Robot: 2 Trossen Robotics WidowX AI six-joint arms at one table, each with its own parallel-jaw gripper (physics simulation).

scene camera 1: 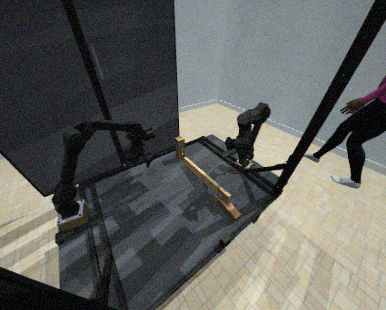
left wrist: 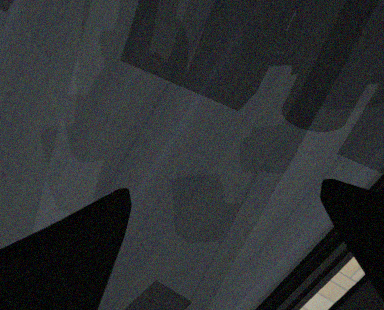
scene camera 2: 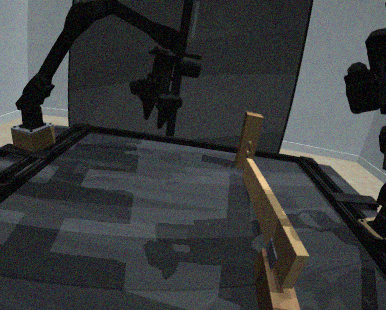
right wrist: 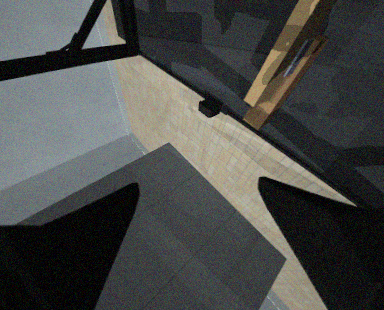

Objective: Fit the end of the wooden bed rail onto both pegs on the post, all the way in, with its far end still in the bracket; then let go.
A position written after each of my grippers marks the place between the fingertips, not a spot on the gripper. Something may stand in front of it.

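My left gripper (scene camera 2: 152,123), open, holding nothing. A wooden bed rail (scene camera 2: 292,256). My left gripper again (left wrist: 224,192). Wooden bed rail out of frame in the left wrist view. My right gripper (right wrist: 198,185), open, holds nothing. Wooden bracket (right wrist: 258,116). Wooden bed rail (right wrist: 298,28).
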